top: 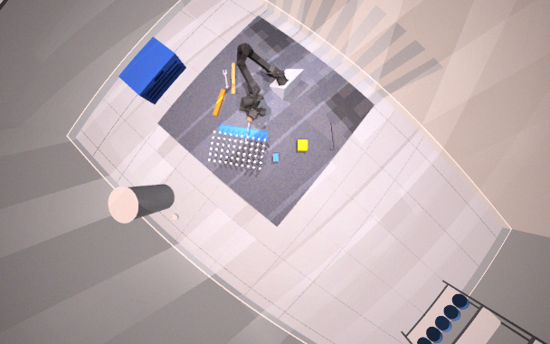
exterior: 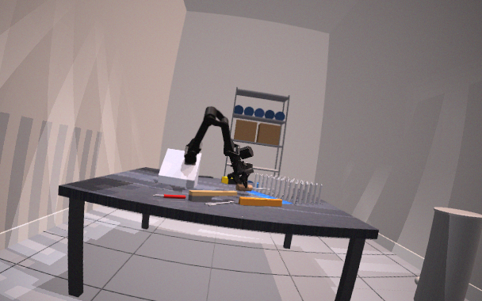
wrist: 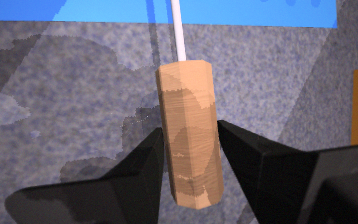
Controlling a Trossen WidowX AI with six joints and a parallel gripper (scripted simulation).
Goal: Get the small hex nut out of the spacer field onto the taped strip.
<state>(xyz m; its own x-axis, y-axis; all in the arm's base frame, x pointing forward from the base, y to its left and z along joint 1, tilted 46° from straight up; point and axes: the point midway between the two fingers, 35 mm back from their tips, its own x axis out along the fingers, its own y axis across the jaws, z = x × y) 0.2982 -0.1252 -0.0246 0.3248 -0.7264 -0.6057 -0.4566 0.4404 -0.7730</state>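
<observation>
The blue taped strip is 13 cm ahead of my gripper tip, 2 cm to the left of it and 4 cm below it. From my gripper tip the other things lie so: orange bar (5 cm ahead, 28 cm to the right, 2 cm below); blue block (14 cm ahead, 34 cm to the left, 2 cm below); hook tool (9 cm ahead, 5 cm to the left).
</observation>
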